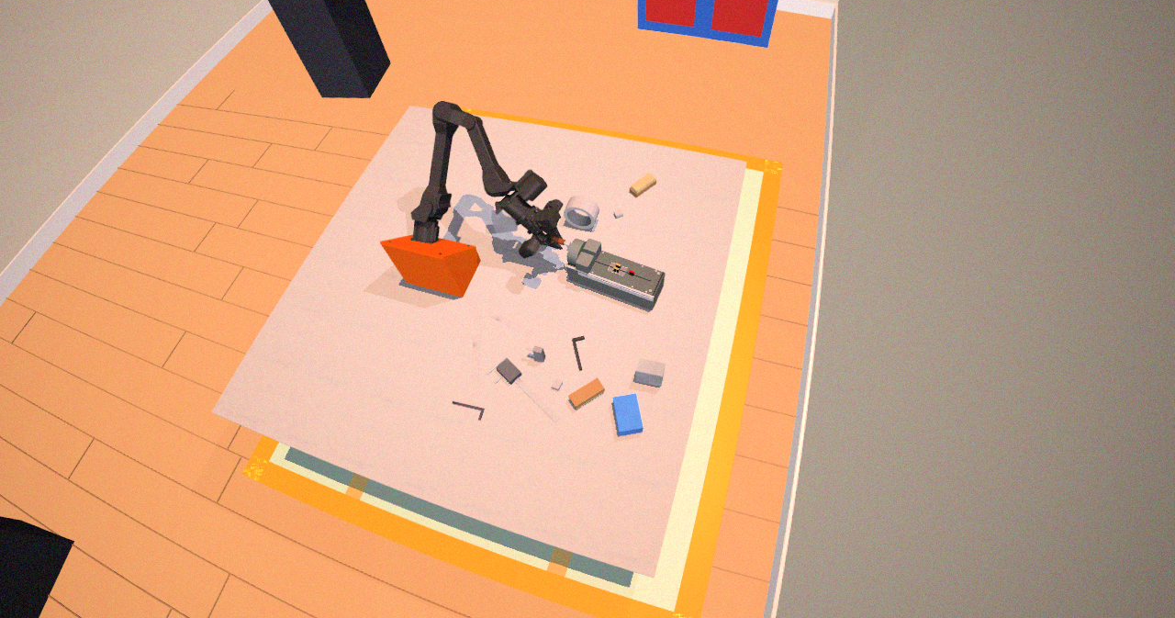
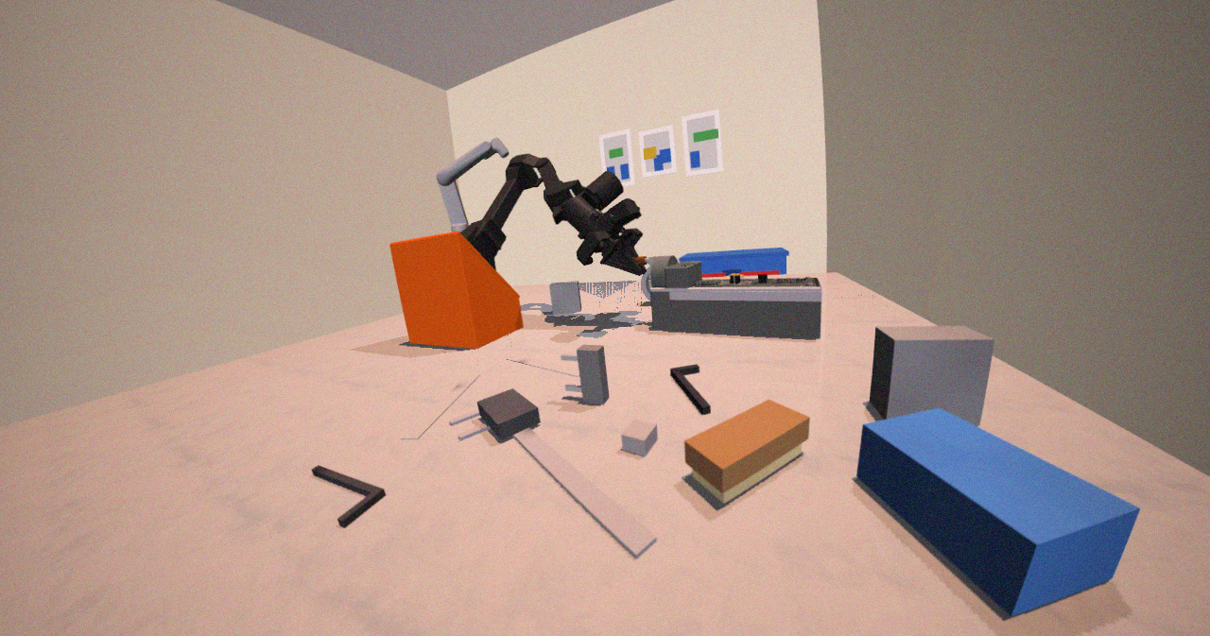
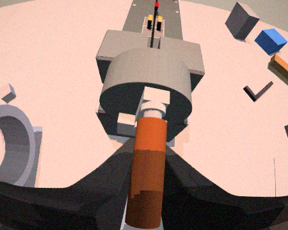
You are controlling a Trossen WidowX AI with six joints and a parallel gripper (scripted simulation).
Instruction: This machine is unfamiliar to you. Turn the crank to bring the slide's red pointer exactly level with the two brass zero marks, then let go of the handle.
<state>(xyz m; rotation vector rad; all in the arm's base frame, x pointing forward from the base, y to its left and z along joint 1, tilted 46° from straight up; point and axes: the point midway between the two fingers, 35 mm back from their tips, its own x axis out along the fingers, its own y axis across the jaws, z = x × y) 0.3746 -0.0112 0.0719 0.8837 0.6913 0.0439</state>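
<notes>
Now: the crank handle 2 cm behind my gripper tip and 2 cm above it. From my gripper tip the other things lie so: red pointer (20 cm ahead, 5 cm to the right, 1 cm below); then blue block (24 cm ahead, 43 cm to the right, 8 cm below).
</notes>
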